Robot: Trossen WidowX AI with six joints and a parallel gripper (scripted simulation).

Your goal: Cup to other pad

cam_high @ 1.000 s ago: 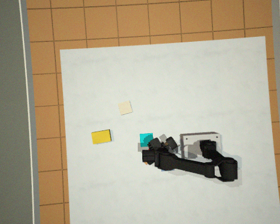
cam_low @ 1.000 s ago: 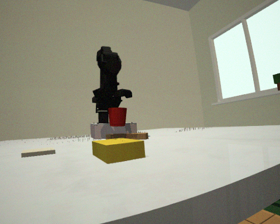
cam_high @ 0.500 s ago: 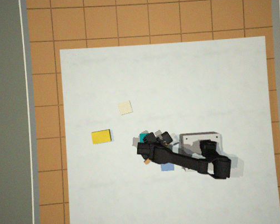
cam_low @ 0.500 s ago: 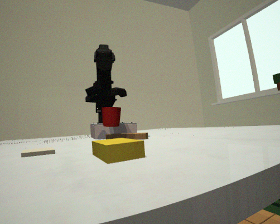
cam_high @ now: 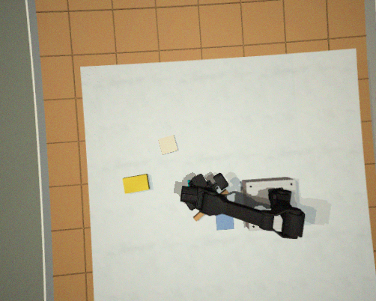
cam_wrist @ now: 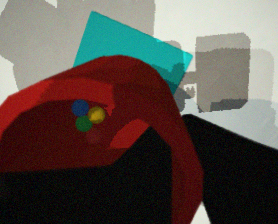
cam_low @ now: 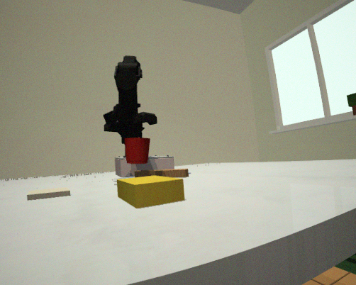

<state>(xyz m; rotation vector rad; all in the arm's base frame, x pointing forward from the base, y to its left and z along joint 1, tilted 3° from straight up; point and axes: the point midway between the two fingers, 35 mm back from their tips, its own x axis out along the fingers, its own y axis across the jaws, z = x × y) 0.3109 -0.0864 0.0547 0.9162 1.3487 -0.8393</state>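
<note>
My gripper tip is 100 mm above the cyan square, 30 mm short of it and 10 mm to the right of it. The rest, counted from my gripper tip: wooden bar 100 mm to the left, 80 mm below, 30 mm behind; beige pad 210 mm to the right, 130 mm ahead, 80 mm below; red cup 30 mm ahead, 10 mm to the left.
</note>
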